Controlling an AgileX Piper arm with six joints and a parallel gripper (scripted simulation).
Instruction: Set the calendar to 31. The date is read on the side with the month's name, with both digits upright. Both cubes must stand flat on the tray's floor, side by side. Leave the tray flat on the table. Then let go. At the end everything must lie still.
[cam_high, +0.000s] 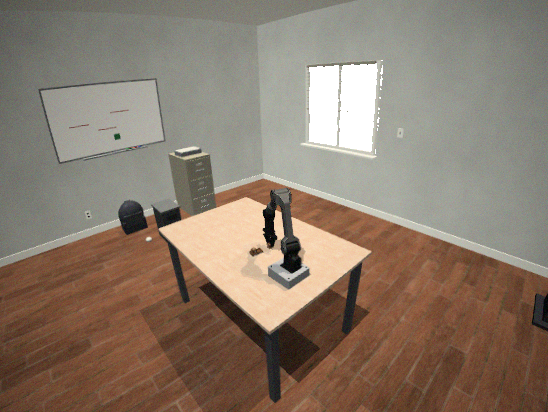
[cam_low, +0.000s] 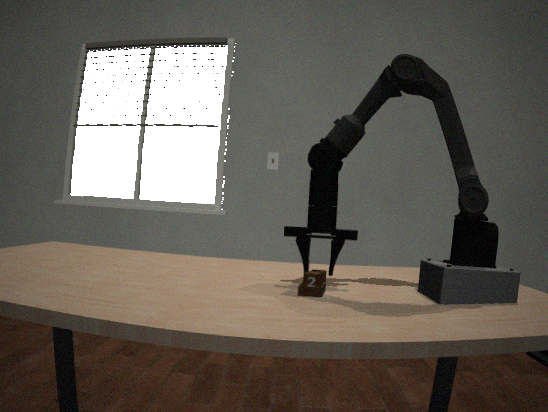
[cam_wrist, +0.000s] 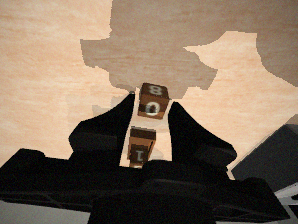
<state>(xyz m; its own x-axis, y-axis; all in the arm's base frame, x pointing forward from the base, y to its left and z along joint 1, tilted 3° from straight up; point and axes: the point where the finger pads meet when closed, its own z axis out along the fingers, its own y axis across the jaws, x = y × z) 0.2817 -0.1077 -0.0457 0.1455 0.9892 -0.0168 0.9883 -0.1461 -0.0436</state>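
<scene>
My gripper is now 1 cm short of the brown tray, 11 cm to the right of it and 2 cm above it.
</scene>
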